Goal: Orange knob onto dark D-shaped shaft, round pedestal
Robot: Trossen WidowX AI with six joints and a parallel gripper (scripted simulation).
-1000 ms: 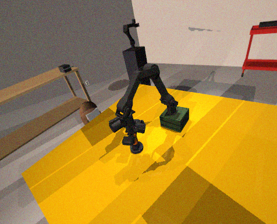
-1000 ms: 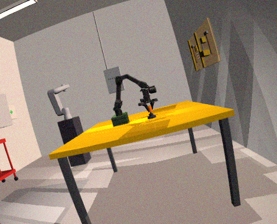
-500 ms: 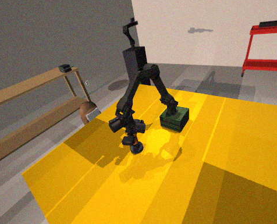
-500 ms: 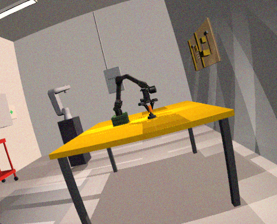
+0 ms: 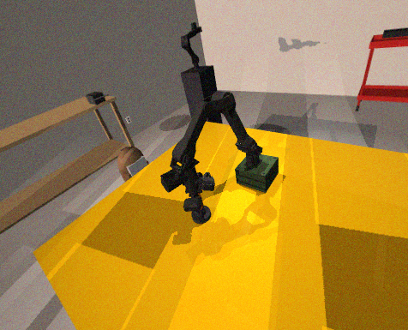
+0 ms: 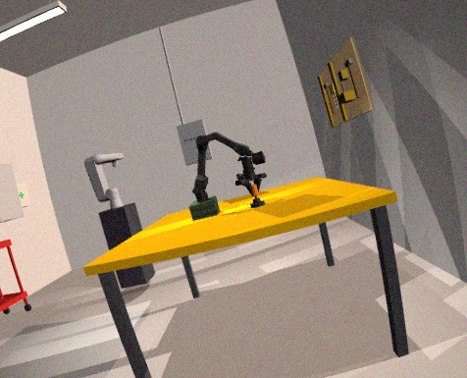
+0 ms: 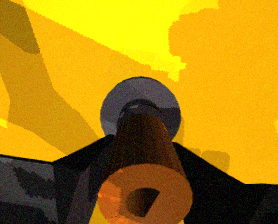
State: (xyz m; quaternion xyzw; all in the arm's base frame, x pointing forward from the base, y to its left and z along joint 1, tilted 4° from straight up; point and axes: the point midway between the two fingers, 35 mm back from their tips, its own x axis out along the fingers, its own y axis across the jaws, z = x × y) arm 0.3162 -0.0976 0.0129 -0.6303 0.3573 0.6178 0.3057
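My gripper tip is 2 cm below the orange knob. From my gripper tip the other things lie so: pedestal: 4 cm below.
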